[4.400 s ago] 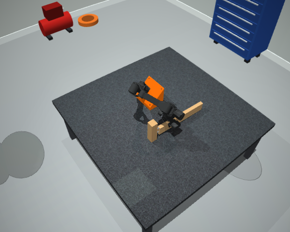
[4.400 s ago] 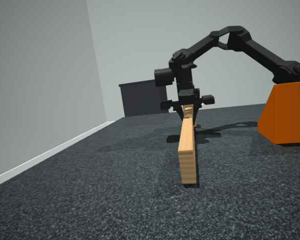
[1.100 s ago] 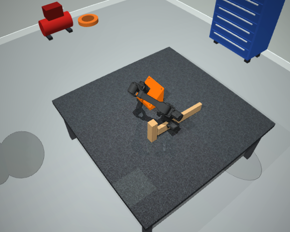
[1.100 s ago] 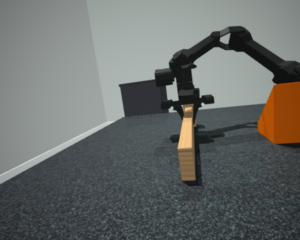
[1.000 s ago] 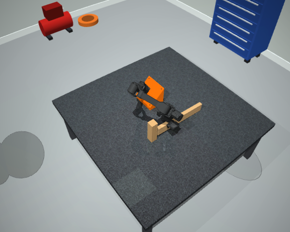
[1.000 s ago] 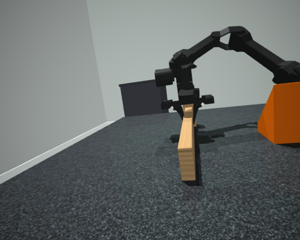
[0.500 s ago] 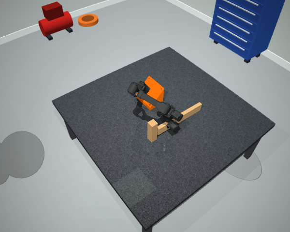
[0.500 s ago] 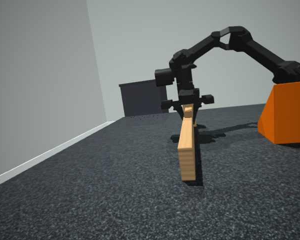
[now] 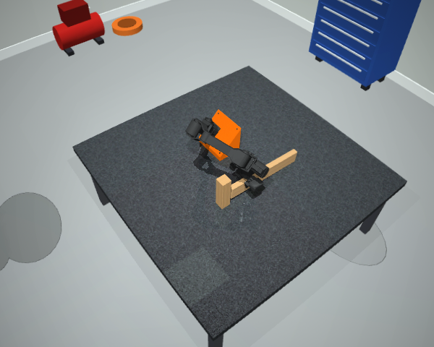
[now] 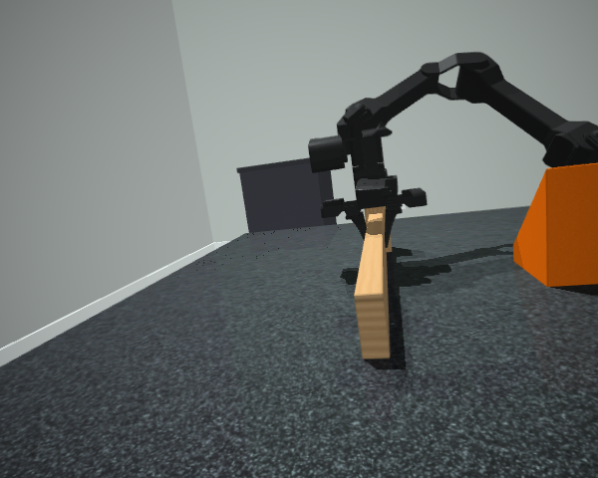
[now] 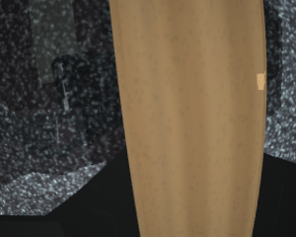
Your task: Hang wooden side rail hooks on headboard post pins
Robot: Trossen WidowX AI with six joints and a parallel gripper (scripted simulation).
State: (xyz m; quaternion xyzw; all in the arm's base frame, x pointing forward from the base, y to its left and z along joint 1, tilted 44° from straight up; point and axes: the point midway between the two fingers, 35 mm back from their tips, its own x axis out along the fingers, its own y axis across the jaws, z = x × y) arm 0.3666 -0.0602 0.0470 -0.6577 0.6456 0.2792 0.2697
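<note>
Now: gripper tip 130 mm to the left of the wooden headboard post and 40 mm below it.
</note>
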